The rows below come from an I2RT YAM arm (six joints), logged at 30 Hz.
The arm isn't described. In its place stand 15 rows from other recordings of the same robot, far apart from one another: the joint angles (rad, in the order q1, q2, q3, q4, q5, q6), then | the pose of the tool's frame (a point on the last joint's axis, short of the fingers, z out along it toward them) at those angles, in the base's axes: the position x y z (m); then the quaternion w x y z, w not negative.
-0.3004 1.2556 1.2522 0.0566 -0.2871 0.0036 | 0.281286 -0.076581 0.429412 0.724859 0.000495 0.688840 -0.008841
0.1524 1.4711 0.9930 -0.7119 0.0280 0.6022 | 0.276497 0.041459 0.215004 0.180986 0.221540 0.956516 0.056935
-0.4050 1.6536 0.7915 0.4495 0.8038 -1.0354 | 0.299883 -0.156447 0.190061 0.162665 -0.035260 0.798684 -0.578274
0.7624 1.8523 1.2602 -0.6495 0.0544 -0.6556 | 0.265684 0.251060 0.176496 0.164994 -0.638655 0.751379 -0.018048
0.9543 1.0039 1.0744 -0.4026 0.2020 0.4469 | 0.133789 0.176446 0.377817 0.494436 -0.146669 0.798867 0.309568
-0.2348 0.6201 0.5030 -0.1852 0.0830 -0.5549 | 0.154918 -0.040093 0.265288 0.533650 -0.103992 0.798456 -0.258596
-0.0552 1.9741 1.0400 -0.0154 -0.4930 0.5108 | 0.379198 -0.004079 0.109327 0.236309 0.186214 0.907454 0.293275
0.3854 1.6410 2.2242 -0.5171 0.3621 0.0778 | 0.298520 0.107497 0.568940 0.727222 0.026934 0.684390 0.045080
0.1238 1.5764 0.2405 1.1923 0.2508 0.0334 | 0.243444 0.021390 0.137665 0.654838 0.047891 0.753008 -0.043272
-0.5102 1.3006 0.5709 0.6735 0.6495 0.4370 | 0.228885 -0.152761 0.243569 0.642133 0.509180 0.512935 -0.255536
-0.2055 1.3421 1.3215 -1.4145 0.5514 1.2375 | 0.212002 -0.063241 0.322204 0.190748 0.647962 0.708609 -0.204045
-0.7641 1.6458 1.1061 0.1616 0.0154 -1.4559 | 0.275893 -0.265143 0.261873 0.244019 -0.276445 0.779829 -0.505864
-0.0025 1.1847 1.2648 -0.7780 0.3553 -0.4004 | 0.242236 -0.012990 0.368478 0.375612 -0.103065 0.889165 -0.240164
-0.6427 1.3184 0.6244 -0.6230 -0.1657 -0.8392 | 0.170160 -0.120071 0.152936 0.148467 -0.107392 0.982762 -0.024564
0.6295 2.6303 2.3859 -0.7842 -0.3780 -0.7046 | 0.443093 0.338981 0.149883 0.269631 -0.624988 0.712351 0.171013
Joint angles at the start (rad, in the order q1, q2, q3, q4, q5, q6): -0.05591 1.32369 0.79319 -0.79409 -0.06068 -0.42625
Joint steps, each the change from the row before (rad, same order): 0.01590 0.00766 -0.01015 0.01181 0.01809 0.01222; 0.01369 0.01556 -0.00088 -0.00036 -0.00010 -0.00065; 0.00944 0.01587 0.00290 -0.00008 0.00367 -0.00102; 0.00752 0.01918 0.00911 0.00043 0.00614 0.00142; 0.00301 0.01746 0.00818 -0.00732 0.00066 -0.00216; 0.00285 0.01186 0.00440 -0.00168 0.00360 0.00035; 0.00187 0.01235 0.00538 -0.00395 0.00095 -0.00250; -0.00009 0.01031 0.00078 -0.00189 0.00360 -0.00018; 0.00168 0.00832 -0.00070 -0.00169 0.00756 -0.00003; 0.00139 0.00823 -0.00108 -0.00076 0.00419 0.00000
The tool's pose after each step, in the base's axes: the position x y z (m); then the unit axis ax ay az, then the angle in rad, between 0 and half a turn. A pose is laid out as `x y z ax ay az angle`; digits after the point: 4 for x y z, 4 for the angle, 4 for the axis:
0.2237 -0.0074 0.1870 -0.1884 0.9821 -0.0064 2.8980
0.2247 -0.0044 0.1836 -0.1953 0.9807 -0.0037 2.9143
0.2264 -0.0024 0.1811 -0.2001 0.9798 -0.0036 2.9278
0.2294 -0.0010 0.1795 -0.2027 0.9792 -0.0051 2.9385
0.2314 -0.0003 0.1778 -0.2051 0.9787 -0.0036 2.9548
0.2328 0.0002 0.1764 -0.2061 0.9785 -0.0043 2.9645
0.2342 0.0006 0.1750 -0.2081 0.9781 -0.0036 2.9754
0.2348 0.0005 0.1730 -0.2079 0.9781 -0.0042 2.9873
0.2350 0.0006 0.1710 -0.2084 0.9780 -0.0067 2.9993
0.2351 0.0008 0.1689 -0.2089 0.9779 -0.0077 3.0101

